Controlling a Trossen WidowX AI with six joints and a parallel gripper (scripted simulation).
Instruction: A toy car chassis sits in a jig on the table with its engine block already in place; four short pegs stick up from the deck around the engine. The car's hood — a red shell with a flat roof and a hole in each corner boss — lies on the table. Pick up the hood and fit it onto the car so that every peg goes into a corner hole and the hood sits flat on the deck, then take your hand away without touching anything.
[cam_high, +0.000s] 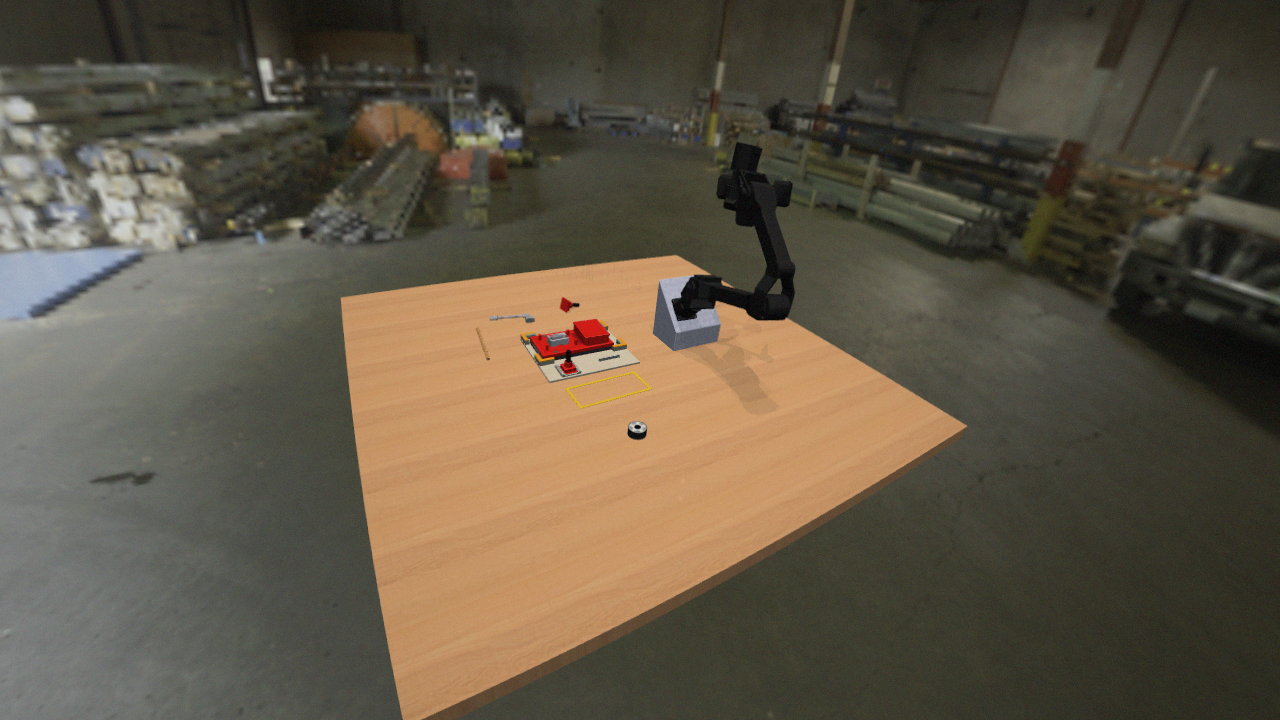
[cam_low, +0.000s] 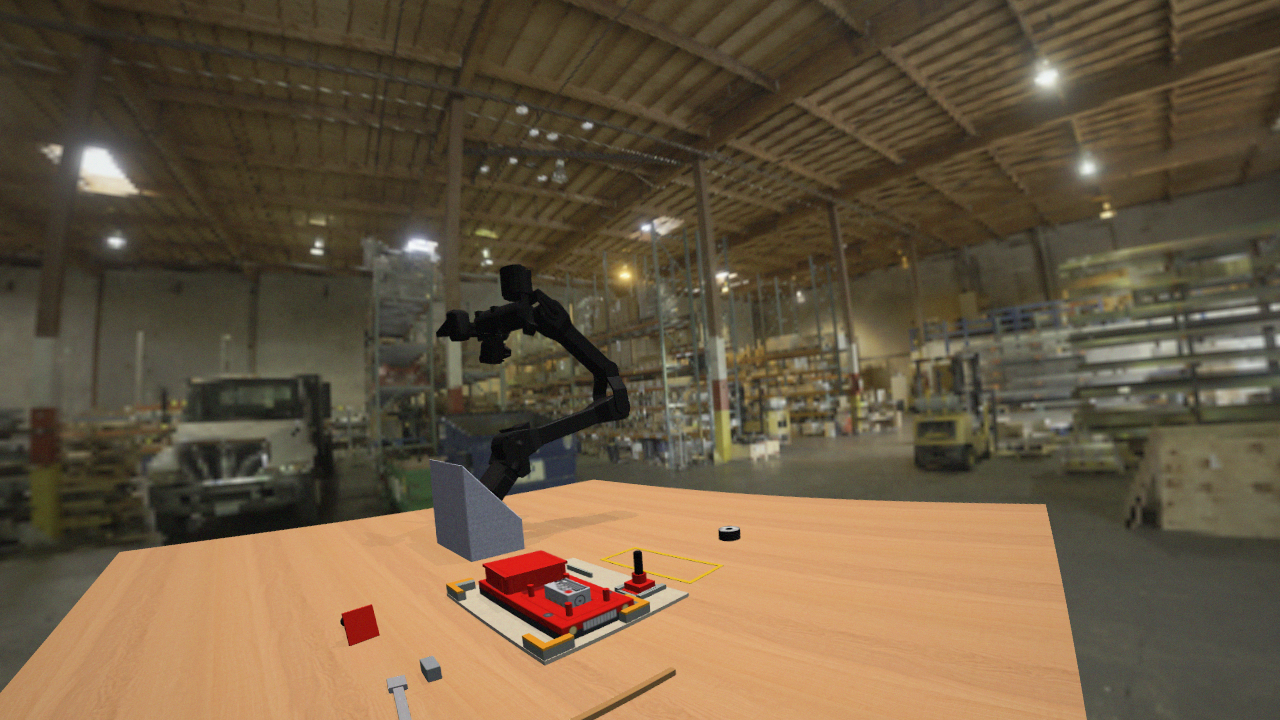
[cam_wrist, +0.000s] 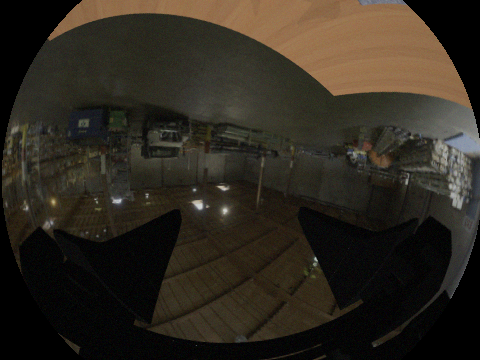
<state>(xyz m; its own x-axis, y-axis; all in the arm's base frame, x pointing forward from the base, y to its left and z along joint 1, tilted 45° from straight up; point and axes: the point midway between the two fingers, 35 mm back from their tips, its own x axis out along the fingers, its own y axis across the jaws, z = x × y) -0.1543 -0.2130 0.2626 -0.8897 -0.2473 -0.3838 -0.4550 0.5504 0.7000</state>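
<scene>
The red hood lies 440 mm ahead of my gripper tip, 90 mm to the right of it and 390 mm below it. Also, from my gripper tip: jig plate: 490 mm ahead, 80 mm to the right, 420 mm below; thin stick: 710 mm ahead, 190 mm to the right, 430 mm below; engine block: 530 mm ahead, 90 mm to the right, 410 mm below.
</scene>
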